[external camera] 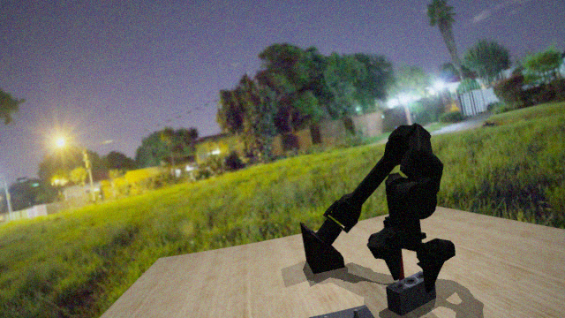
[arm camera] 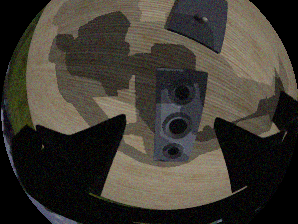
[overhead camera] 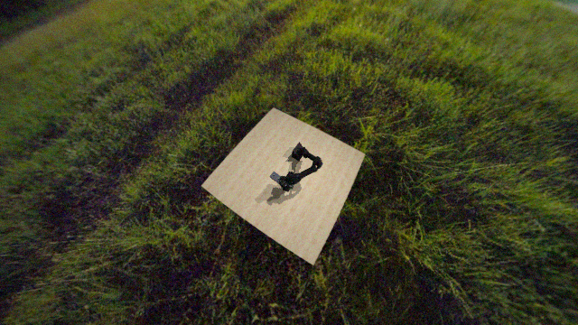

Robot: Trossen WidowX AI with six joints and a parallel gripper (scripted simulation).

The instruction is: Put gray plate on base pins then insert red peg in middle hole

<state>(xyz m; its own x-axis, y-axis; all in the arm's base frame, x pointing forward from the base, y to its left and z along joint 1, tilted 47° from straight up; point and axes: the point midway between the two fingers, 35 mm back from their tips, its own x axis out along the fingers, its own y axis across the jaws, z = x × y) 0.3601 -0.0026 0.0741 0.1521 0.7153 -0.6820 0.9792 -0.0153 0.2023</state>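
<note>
Now: the gray plate right at my gripper tip. Round my gripper tip: red peg 110 mm behind, 50 mm to the left.
</note>
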